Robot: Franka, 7 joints.
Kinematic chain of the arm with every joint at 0, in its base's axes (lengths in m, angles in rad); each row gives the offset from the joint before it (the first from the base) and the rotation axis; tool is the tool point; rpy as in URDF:
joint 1: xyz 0 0 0.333 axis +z
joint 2: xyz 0 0 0 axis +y
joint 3: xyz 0 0 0.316 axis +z
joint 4: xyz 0.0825 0 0 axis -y
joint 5: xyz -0.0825 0 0.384 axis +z
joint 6: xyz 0 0 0 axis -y
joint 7: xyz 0.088 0 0 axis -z
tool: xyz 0 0 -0.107 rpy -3.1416 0 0
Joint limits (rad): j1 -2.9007..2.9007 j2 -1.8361..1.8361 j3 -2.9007..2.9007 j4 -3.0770..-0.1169 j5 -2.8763..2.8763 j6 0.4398..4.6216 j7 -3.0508..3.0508
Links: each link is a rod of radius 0.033 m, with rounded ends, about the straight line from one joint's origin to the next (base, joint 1, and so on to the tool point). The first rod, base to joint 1, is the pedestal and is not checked.
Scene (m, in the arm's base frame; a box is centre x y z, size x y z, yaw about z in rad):
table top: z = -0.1
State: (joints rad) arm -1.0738 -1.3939 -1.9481 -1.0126 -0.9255 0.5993 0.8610
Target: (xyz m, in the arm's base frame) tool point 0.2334 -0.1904 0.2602
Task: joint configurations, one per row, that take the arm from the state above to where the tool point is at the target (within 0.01 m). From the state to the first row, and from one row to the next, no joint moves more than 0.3 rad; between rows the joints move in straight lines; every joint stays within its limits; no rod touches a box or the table.
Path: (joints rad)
1: -0.7853 -1.4676 -1.8969 -1.2649 -0.8594 0.6919 0.8610
2: -0.4967 -1.5413 -1.8458 -1.5173 -0.7934 0.7844 0.8610
3: -0.2082 -1.6150 -1.7946 -1.7696 -0.7273 0.8770 0.8610
4: 0.0803 -1.6887 -1.7435 -2.0220 -0.6612 0.9696 0.8610
5: 0.3688 -1.7624 -1.6923 -2.2743 -0.5952 1.0622 0.8610
6: 0.6574 -1.8361 -1.6412 -2.5267 -0.5291 1.1547 0.8610

